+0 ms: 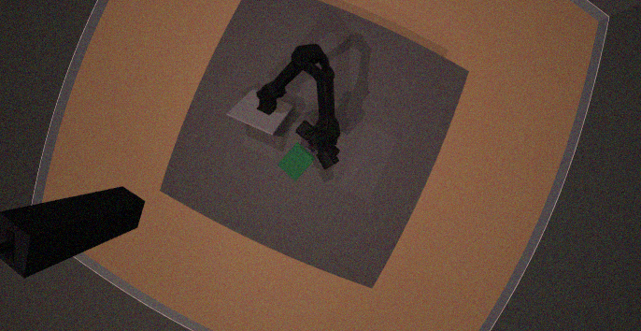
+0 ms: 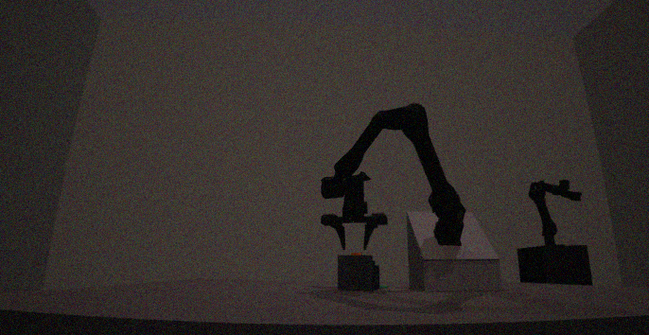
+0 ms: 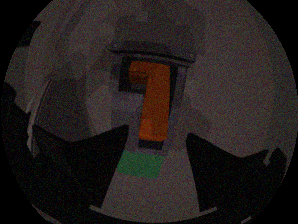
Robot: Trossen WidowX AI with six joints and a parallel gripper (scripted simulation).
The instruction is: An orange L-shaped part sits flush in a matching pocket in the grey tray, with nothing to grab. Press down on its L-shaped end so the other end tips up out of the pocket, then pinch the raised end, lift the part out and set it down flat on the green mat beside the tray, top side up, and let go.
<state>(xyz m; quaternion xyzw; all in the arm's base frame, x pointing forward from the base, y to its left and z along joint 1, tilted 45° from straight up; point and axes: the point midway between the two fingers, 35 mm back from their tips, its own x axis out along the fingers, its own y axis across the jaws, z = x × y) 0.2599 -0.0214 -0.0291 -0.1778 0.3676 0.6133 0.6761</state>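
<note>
Now: the orange L-shaped part 10 mm behind my gripper tip, 40 mm to the left of it and 70 mm below it. Also, from my gripper tip: green mat (60 mm behind, 130 mm to the right, 120 mm below).
</note>
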